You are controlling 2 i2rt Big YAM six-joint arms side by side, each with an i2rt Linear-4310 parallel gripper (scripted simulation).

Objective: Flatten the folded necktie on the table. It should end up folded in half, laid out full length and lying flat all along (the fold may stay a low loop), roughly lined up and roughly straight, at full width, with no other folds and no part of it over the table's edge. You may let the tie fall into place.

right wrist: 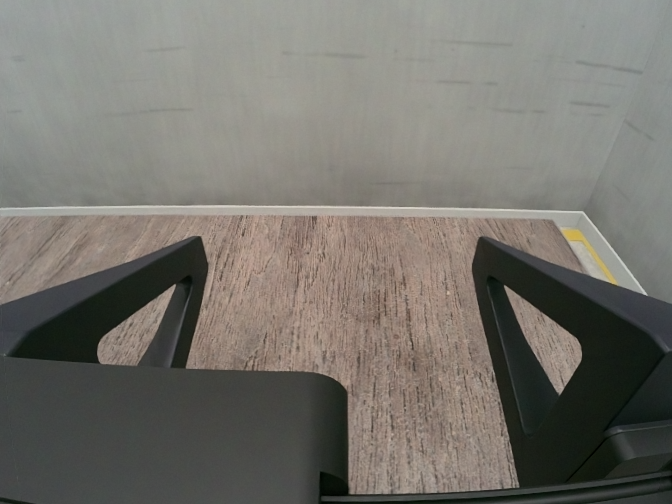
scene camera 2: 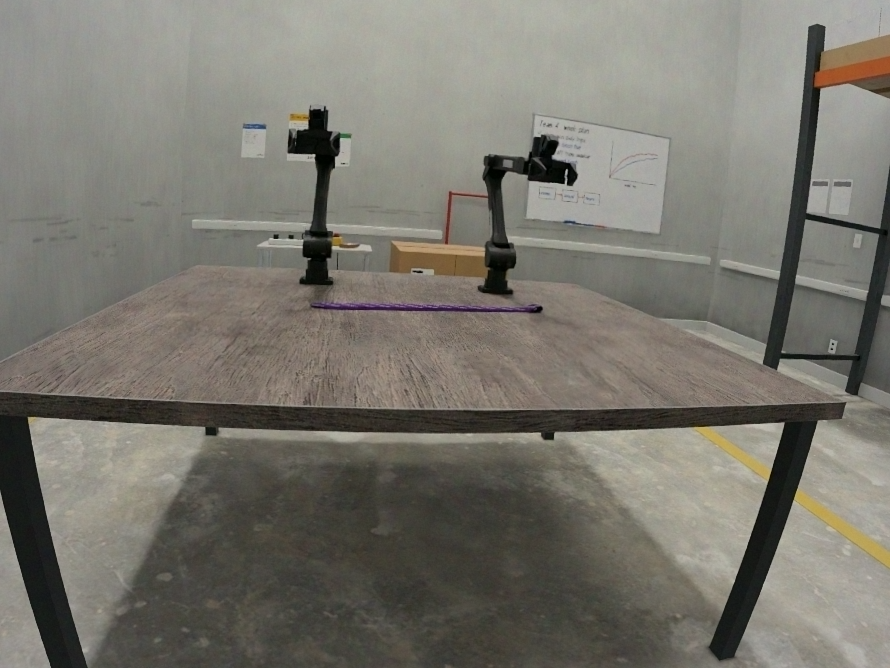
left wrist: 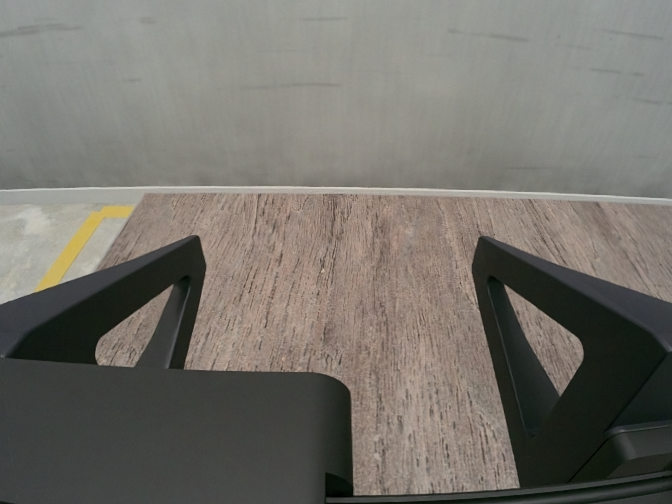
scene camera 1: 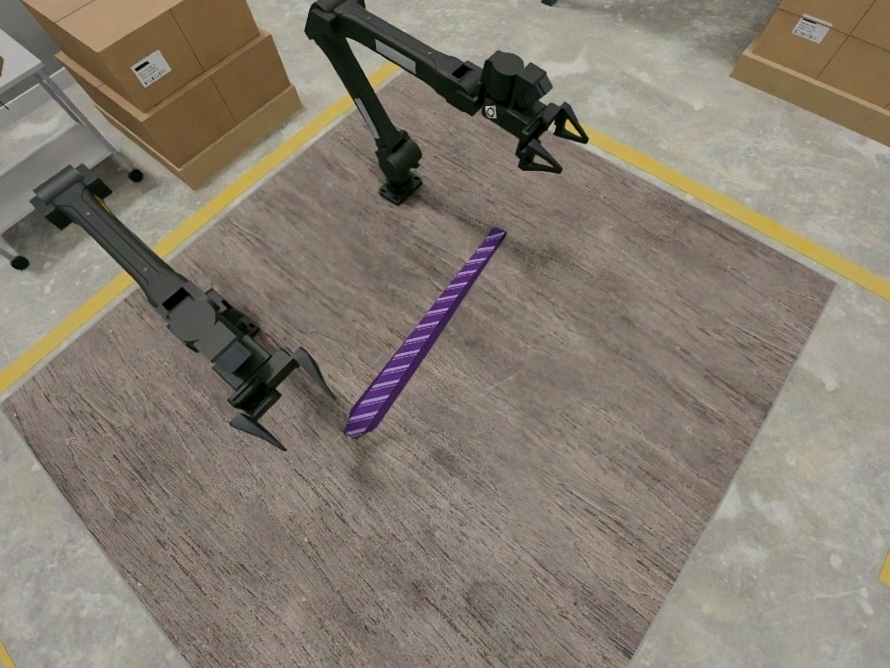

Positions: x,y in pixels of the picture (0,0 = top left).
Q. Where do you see a purple striped necktie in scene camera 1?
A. At 367,413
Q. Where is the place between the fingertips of my left gripper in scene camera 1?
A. At 575,156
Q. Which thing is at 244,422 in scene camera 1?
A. My right gripper.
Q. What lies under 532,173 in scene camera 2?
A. My left gripper.
